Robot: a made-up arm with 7 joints. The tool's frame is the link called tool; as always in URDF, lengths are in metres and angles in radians. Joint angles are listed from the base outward. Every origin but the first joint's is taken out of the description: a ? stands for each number. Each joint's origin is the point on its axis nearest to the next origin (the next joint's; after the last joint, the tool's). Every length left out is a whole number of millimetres.
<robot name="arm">
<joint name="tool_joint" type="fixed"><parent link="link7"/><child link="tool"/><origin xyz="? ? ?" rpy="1.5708 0 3.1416"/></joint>
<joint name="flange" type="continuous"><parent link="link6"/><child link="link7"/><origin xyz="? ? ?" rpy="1.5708 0 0"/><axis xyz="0 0 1"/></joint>
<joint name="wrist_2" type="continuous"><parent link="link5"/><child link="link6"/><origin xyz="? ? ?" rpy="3.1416 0 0"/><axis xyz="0 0 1"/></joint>
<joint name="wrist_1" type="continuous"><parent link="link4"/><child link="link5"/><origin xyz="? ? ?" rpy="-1.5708 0 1.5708"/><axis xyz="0 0 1"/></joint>
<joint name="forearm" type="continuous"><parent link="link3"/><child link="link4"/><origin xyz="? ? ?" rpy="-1.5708 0 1.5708"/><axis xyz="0 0 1"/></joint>
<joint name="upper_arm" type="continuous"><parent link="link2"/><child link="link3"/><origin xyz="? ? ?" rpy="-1.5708 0 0"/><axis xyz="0 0 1"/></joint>
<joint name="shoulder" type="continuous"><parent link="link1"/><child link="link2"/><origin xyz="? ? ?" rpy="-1.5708 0 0"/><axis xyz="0 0 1"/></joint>
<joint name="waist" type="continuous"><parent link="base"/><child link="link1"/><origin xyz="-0.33 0 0.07" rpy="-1.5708 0 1.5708"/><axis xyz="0 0 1"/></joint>
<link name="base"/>
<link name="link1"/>
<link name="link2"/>
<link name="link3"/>
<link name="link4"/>
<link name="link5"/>
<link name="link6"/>
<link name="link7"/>
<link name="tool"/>
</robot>
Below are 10 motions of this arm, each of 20 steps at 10 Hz.
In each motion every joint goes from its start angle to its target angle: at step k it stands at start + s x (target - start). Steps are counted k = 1, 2, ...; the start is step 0. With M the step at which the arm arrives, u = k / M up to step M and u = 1 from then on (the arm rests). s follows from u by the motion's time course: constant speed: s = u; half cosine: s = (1 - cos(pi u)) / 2; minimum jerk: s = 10 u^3 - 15 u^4 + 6 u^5.
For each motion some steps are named. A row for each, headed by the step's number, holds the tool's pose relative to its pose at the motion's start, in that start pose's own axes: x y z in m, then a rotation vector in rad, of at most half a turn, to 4 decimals.
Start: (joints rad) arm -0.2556 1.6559 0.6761 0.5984 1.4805 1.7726 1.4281
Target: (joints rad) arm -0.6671 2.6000 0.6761 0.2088 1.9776 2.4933 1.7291
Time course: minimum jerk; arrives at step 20
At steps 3, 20:
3: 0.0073 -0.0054 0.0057 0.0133 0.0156 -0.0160
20: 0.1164 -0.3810 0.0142 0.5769 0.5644 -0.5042

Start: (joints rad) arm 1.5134 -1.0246 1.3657 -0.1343 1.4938 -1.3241 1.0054
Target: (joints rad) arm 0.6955 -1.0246 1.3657 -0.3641 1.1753 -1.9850 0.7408
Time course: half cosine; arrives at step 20
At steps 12, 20:
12: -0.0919 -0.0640 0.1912 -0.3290 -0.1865 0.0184
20: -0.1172 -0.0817 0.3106 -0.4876 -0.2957 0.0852

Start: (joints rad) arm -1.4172 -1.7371 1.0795 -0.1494 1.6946 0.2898 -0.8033
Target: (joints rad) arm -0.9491 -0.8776 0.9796 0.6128 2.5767 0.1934 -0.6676
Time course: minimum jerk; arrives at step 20
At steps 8, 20:
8: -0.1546 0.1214 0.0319 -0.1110 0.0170 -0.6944
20: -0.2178 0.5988 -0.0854 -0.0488 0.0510 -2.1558

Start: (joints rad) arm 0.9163 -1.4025 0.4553 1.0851 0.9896 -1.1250 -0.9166
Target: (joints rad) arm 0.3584 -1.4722 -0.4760 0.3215 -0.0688 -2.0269 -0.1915
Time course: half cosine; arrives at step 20
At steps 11, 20:
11: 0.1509 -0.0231 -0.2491 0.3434 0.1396 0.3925
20: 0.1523 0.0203 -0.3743 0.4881 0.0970 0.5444

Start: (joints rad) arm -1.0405 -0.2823 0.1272 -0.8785 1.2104 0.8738 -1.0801
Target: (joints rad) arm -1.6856 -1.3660 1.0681 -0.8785 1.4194 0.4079 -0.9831
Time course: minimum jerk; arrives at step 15
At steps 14, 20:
14: -0.2359 -0.1749 0.1418 0.8419 0.1516 0.7334
20: -0.2363 -0.1758 0.1418 0.8429 0.1516 0.7362

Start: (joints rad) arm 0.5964 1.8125 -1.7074 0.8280 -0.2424 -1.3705 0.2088
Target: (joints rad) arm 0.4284 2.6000 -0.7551 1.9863 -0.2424 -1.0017 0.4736
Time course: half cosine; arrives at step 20
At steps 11, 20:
11: -0.1497 -0.0189 -0.0758 0.3272 0.2377 -0.1451
20: -0.3919 0.1895 -0.0989 0.3549 0.0920 -0.3218

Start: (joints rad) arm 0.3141 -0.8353 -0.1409 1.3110 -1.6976 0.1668 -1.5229
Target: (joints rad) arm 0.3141 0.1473 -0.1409 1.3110 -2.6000 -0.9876 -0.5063
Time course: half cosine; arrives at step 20
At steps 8, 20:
8: 0.0516 -0.0342 -0.0549 -0.1422 0.6531 -0.1641
20: -0.0450 -0.1959 -0.2745 -0.2875 1.8961 -0.5724

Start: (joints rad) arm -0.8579 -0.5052 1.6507 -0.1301 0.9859 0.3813 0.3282
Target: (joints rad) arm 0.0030 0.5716 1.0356 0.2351 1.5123 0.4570 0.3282
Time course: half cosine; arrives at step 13
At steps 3, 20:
3: -0.0652 -0.0026 -0.0112 0.0097 -0.2483 -0.1184
20: 0.0109 -0.0404 -0.3564 0.0992 -2.0564 -0.4110

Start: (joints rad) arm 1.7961 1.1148 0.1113 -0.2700 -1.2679 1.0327 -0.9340
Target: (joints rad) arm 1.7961 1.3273 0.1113 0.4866 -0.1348 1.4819 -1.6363
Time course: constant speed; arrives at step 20
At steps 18, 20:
18: -0.0168 0.4354 0.0318 -0.9469 -0.2700 0.3690
20: -0.0269 0.4778 0.0131 -1.0342 -0.3004 0.4600

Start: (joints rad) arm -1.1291 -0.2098 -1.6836 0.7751 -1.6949 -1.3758 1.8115
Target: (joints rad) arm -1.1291 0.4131 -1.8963 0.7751 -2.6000 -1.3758 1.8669
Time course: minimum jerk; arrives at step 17
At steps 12, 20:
12: 0.1403 0.2199 0.3186 -0.9938 0.4862 0.0477
20: 0.1782 0.2840 0.3325 -1.1874 0.5469 0.0978

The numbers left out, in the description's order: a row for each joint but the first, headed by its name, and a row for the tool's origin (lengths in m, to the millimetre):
tool: 0 0.28 0
flange: 0.04 0.39 0
wrist_2: 0.01 0.09 0
wrist_1: 0.39 0 0
forearm: 0.08 -0.38 0
upper_arm: 0.26 0.04 0
shoulder: -0.02 -0.12 0

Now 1 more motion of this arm.
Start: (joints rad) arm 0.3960 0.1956 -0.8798 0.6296 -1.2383 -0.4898 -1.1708
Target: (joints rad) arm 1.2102 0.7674 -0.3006 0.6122 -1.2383 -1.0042 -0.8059
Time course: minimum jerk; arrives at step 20
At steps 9, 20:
9: 0.0926 0.1902 -0.0288 -0.3640 0.3441 -0.0642
20: 0.0804 0.5302 -0.1889 -1.0463 0.5819 -0.1202

